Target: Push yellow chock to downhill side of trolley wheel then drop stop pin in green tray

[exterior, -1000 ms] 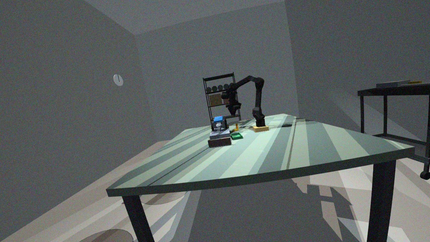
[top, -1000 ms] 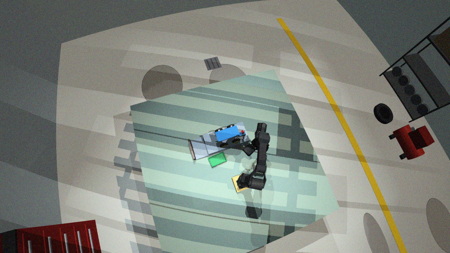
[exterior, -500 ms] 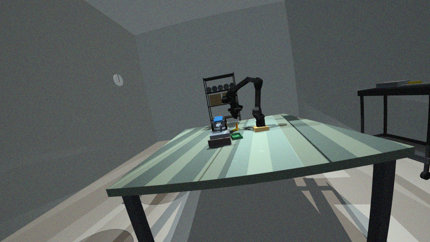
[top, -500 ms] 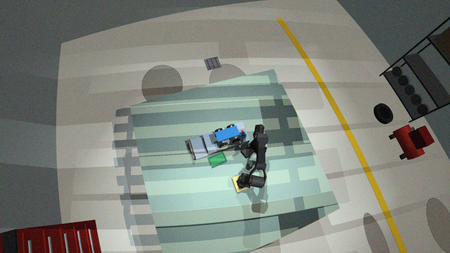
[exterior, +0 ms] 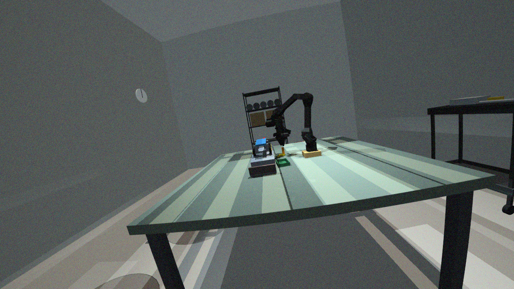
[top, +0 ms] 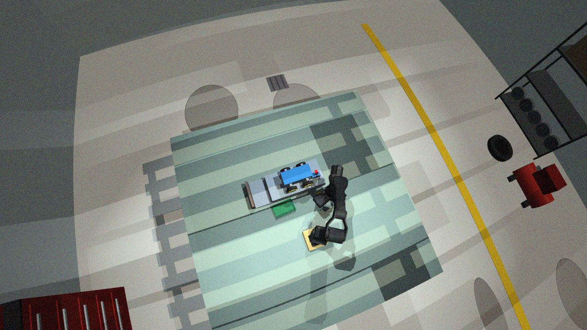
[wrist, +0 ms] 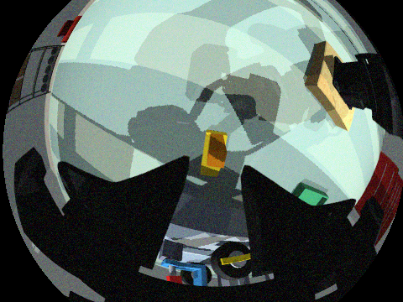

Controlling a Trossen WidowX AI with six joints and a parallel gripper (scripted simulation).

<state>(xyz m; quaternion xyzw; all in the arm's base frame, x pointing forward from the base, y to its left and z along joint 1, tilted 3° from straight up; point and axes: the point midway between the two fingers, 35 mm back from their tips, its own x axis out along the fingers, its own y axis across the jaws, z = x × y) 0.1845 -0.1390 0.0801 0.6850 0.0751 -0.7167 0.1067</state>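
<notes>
My gripper tip is 6 cm above the yellow chock, 2 cm short of it and 1 cm to the right of it. Also, from my gripper tip: blue trolley: 16 cm ahead, 11 cm to the left, 3 cm above; red-headed stop pin: 13 cm ahead, 5 cm above, 1 cm to the left; grey ramp: 16 cm ahead, 12 cm to the left, 3 cm below.
</notes>
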